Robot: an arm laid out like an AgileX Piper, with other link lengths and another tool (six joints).
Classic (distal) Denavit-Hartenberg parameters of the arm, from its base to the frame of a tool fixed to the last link. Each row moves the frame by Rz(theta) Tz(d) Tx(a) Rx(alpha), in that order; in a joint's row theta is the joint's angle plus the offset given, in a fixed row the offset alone. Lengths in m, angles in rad.
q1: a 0  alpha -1.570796  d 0.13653  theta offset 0
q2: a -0.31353  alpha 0  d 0  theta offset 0.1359
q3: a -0.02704  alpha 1.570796  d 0  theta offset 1.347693
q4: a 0  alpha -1.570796  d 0.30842  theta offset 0
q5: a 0  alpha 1.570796  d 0  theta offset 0
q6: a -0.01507  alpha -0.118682  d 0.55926  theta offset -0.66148
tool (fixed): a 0  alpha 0  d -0.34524  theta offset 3.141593
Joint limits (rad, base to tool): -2.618..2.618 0..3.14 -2.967..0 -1.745..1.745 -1.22..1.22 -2.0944..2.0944
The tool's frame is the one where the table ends.
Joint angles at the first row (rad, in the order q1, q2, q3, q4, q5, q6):
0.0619 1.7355 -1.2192 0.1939 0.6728 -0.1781
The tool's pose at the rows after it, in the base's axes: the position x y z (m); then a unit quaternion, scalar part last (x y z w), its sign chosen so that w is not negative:
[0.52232, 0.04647, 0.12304, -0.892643, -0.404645, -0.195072, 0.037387]
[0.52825, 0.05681, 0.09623, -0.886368, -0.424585, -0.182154, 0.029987]
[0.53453, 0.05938, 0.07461, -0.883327, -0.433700, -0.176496, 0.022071]
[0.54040, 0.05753, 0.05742, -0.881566, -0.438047, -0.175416, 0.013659]
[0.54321, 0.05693, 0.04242, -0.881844, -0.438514, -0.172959, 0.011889]
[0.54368, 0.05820, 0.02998, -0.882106, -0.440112, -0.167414, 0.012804]
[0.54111, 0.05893, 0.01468, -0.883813, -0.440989, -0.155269, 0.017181]
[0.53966, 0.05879, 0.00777, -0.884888, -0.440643, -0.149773, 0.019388]
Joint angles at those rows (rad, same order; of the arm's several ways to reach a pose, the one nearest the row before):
0.0827 1.8109 -1.2264 0.1821 0.6525 -0.2048
0.1083 1.8731 -1.2277 0.1555 0.6076 -0.2117
0.1176 1.9256 -1.2295 0.1345 0.5607 -0.2128
0.1176 1.9680 -1.2295 0.1171 0.5138 -0.2137
0.1176 2.0026 -1.2295 0.1140 0.4825 -0.2147
0.1207 2.0299 -1.2314 0.1121 0.4681 -0.2147
0.1227 2.0592 -1.2328 0.1121 0.4661 -0.2147
0.1227 2.0721 -1.2328 0.1130 0.4652 -0.2147

